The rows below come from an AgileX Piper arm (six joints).
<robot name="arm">
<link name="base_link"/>
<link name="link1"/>
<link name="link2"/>
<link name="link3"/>
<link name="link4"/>
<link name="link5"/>
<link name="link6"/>
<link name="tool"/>
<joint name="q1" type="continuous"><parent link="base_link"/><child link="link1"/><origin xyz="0 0 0.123" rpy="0 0 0"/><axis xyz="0 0 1"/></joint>
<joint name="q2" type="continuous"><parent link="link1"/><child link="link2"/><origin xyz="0 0 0" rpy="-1.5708 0 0"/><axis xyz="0 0 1"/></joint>
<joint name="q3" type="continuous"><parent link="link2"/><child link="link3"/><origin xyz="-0.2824 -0.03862 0" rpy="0 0 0"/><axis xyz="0 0 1"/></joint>
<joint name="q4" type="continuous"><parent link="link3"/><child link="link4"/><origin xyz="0.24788 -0.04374 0" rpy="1.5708 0 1.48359"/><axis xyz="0 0 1"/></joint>
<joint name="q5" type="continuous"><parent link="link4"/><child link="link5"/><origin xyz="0 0 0" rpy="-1.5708 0 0"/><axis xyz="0 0 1"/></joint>
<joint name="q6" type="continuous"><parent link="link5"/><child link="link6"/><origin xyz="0 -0.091 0" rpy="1.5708 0 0"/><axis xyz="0 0 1"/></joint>
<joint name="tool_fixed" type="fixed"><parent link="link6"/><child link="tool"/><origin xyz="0 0 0" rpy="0 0 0"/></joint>
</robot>
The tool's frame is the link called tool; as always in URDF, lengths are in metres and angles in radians. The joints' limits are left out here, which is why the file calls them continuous.
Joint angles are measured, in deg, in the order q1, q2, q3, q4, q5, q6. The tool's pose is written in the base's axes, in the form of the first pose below.
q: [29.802 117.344 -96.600 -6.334 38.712 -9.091]
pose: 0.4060 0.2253 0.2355 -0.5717 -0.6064 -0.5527 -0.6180 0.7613 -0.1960
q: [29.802 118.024 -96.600 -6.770 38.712 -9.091]
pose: 0.4074 0.2256 0.2300 -0.5741 -0.6143 -0.5414 -0.6210 0.7576 -0.2011
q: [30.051 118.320 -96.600 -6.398 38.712 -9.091]
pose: 0.4067 0.2280 0.2276 -0.5766 -0.6142 -0.5387 -0.6244 0.7566 -0.1943
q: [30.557 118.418 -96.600 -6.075 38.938 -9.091]
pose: 0.4044 0.2317 0.2266 -0.5765 -0.6172 -0.5355 -0.6309 0.7527 -0.1883
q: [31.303 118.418 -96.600 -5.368 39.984 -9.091]
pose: 0.3998 0.2367 0.2256 -0.5830 -0.6215 -0.5233 -0.6406 0.7478 -0.1744
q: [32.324 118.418 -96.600 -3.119 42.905 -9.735]
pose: 0.3911 0.2435 0.2230 -0.6055 -0.6294 -0.4870 -0.6591 0.7396 -0.1364
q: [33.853 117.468 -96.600 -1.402 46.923 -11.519]
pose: 0.3774 0.2512 0.2274 -0.6022 -0.6641 -0.4431 -0.6967 0.7081 -0.1143
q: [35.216 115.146 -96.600 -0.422 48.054 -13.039]
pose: 0.3656 0.2575 0.2448 -0.5670 -0.6822 -0.4617 -0.7247 0.6796 -0.1143
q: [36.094 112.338 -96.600 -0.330 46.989 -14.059]
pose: 0.3575 0.2601 0.2675 -0.5172 -0.6824 -0.5165 -0.7377 0.6614 -0.1352
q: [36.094 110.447 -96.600 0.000 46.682 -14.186]
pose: 0.3535 0.2577 0.2822 -0.5015 -0.6689 -0.5487 -0.7344 0.6644 -0.1387
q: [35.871 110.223 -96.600 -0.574 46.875 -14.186]
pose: 0.3542 0.2553 0.2838 -0.4997 -0.6719 -0.5467 -0.7319 0.6650 -0.1484
